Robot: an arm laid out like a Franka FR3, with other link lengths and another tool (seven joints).
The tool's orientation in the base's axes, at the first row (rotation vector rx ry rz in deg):
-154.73 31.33 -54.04
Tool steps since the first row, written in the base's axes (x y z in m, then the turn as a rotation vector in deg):
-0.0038 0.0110 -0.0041 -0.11 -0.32 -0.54
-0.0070 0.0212 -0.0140 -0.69 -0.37 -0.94
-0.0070 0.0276 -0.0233 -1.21 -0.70 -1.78
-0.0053 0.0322 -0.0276 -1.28 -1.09 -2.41
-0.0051 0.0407 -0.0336 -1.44 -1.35 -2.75
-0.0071 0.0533 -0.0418 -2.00 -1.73 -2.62
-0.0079 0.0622 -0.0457 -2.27 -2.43 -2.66
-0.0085 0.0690 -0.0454 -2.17 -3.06 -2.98
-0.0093 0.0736 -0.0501 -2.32 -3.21 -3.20
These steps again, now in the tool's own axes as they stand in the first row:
-0.0096 -0.0076 0.0017 -0.24 0.50 0.32
-0.0216 -0.0126 0.0082 -0.86 0.83 0.25
-0.0294 -0.0154 0.0159 -1.56 1.55 0.53
-0.0325 -0.0186 0.0207 -1.80 2.13 0.94
-0.0392 -0.0243 0.0262 -1.99 2.52 1.07
-0.0504 -0.0325 0.0324 -2.17 2.97 0.58
-0.0568 -0.0390 0.0357 -2.09 3.69 0.38
-0.0599 -0.0451 0.0357 -1.93 4.34 0.63
-0.0650 -0.0475 0.0392 -2.10 4.59 0.69

